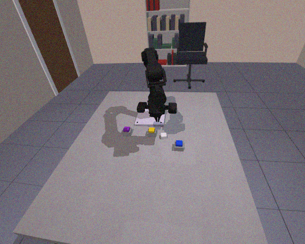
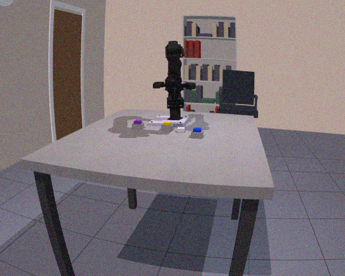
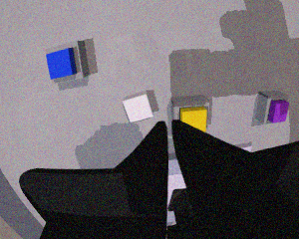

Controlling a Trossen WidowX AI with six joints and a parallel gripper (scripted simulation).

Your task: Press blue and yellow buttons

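Now: the yellow button 40 mm behind my gripper tip, 50 mm to the right of it and 100 mm below it. Also, from my gripper tip: purple button: 10 mm behind, 200 mm to the right, 100 mm below; blue button: 20 mm ahead, 120 mm to the left, 100 mm below; small white block: 30 mm behind, 20 mm to the left, 130 mm below.
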